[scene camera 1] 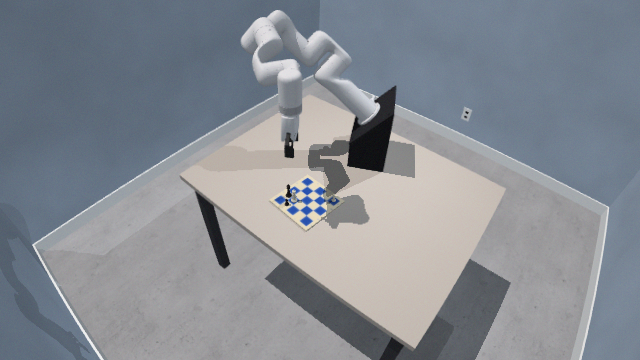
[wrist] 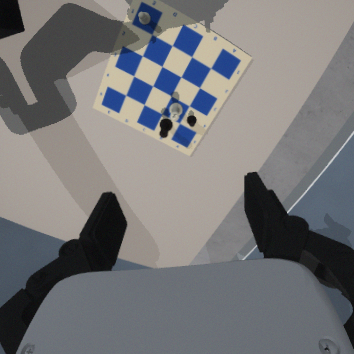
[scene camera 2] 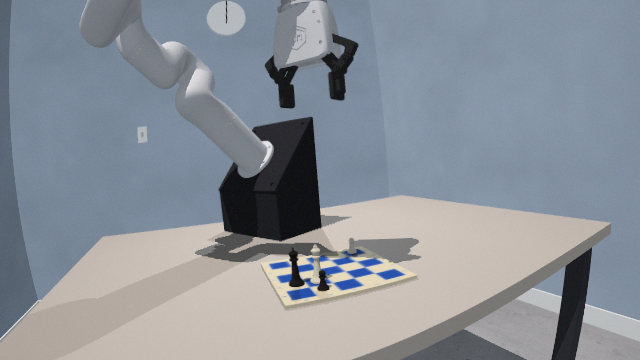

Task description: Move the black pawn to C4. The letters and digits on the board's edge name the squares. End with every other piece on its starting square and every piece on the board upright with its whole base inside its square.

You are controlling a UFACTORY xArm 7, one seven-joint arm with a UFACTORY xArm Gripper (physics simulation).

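Frame: origin at the arm's base, x ahead, y left, z up, level; centimetres.
Where they show: gripper, fingertip midpoint: (scene camera 1: pixel 291 148) (wrist: pixel 180 199) (scene camera 2: pixel 311 103); arm's base at its link origin: (scene camera 1: pixel 369 114) (scene camera 2: pixel 256 160).
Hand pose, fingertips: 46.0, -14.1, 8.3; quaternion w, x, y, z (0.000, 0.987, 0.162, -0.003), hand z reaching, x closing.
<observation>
Things, the pixels of their top centre, and the offset from my fingertips, as dx, dy, dz. Level surfaces: height alone.
- black pawn at its top centre: (scene camera 2: pixel 321 270) (wrist: pixel 191 124) (scene camera 1: pixel 286 199) +1.9, -2.0, -24.9
- white king at its top centre: (scene camera 2: pixel 315 244) (wrist: pixel 173 117) (scene camera 1: pixel 293 189) -1.4, -0.5, -21.8
- black king at its top centre: (scene camera 2: pixel 292 247) (wrist: pixel 162 135) (scene camera 1: pixel 288 184) -2.9, -3.7, -21.8
- white pawn at its top centre: (wrist: pixel 140 14) (scene camera 2: pixel 351 237) (scene camera 1: pixel 334 194) -8.6, +13.9, -24.9
- table at its surface level: dz -28.7
The black pawn (scene camera 1: pixel 287 202) (scene camera 2: pixel 323 281) (wrist: pixel 191 120) stands upright on a cream edge square of the blue-and-cream board (scene camera 1: pixel 306 228) (scene camera 2: pixel 287 304) (wrist: pixel 98 105), next to a blue corner square. The white king (scene camera 1: pixel 294 196) (scene camera 2: pixel 315 265) (wrist: pixel 175 109) stands on the blue square beside it. The black king (scene camera 1: pixel 288 191) (scene camera 2: pixel 295 270) (wrist: pixel 165 126) stands on a nearby cream edge square. My gripper (scene camera 1: pixel 289 154) (scene camera 2: pixel 312 102) (wrist: pixel 180 199) is open and empty, high above the table and off to one side of the board. The edge marks are too small to read surely.
A white pawn (scene camera 1: pixel 333 199) (scene camera 2: pixel 351 246) (wrist: pixel 145 18) stands on a blue corner square at the far side from the kings, in the arm's shadow. The black robot base (scene camera 1: pixel 370 145) (scene camera 2: pixel 270 210) stands behind the board on the table (scene camera 1: pixel 400 260) (scene camera 2: pixel 190 310) (wrist: pixel 145 175).
</observation>
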